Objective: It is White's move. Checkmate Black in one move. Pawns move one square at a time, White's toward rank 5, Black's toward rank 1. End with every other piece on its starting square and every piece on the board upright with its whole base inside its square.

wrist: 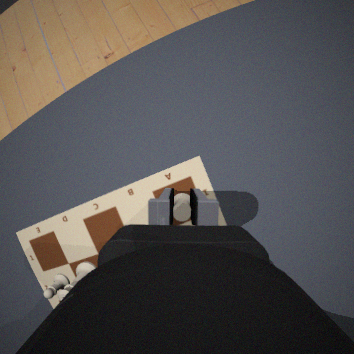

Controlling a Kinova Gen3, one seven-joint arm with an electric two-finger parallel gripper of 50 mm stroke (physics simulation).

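Frame: origin at the arm's base, x left, y back, z up, level; metres.
Seen in the pictures: gripper, fingertip midpoint: (181,200).
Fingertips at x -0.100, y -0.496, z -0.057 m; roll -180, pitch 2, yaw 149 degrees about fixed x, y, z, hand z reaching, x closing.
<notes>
Pixels of each thing's top centre, then the offset from my fingertips to it. "*": a spot on its surface instead. Level surfaces: height alone.
- small chessboard at its top centre: (137,296) dy +0.067, dx +0.091, dz -0.015 m
- white chess piece at its top centre: (181,211) dy +0.005, dx +0.002, dz +0.020 m
- ball top at a spot on its surface: (61,280) * dy +0.014, dx +0.155, dz -0.009 m
- small round top at a spot on its surface: (49,292) * dy +0.015, dx +0.156, dz +0.014 m
- dark blue-grey round table top at its surface level: dz -0.021 m
The small chessboard (112,196) shows at the lower left, with letters A to E along its near edge; the gripper and arm hide much of it. My gripper (181,200) is over the A1 corner of the board, shut on a white chess piece (182,207) seen from above. I cannot tell which kind of piece it is or whether its base touches the board. Several white pieces stand at the lower left: a rounded one (85,270), one with a ball top (61,280) and a small round top (49,292). They are partly hidden by the gripper body.
The board lies on a dark blue-grey round table top (225,100). A wooden floor (60,50) shows beyond its curved edge at the upper left. A shadow falls on the table just right of the gripper. The black gripper body covers the lower middle of the view.
</notes>
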